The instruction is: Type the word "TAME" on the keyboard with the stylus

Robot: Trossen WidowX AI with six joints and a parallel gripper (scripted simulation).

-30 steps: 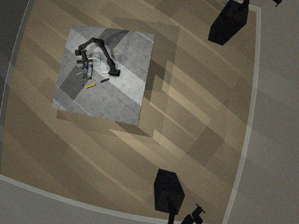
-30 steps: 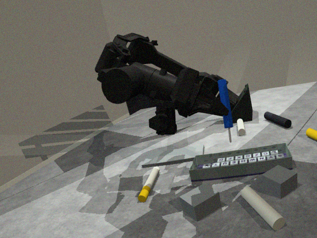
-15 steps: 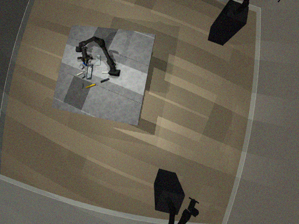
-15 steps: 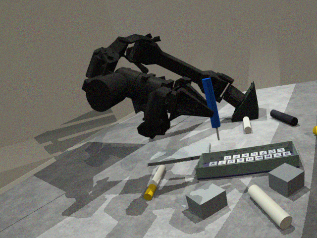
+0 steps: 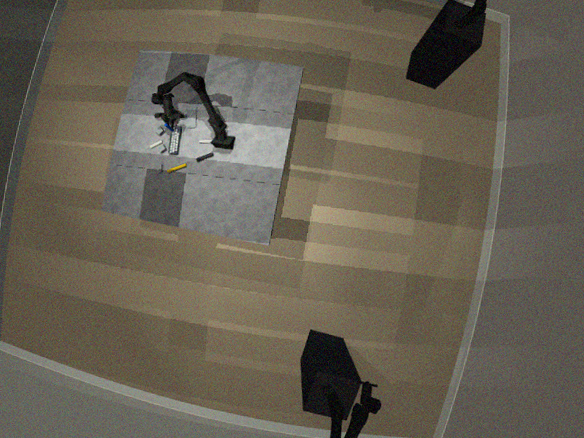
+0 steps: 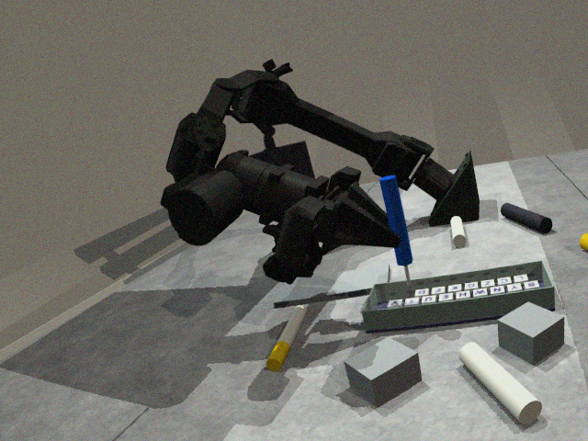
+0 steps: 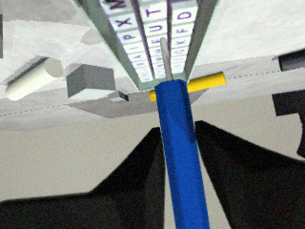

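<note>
Now: gripper tip 10 mm above the blue stylus. Also, from my gripper tip: yellow-tipped marker (80 mm ahead, 120 mm to the right, 80 mm below); then green keyboard tray (10 mm behind, 50 mm to the left, 70 mm below); then thin grey tip (50 mm below).
</note>
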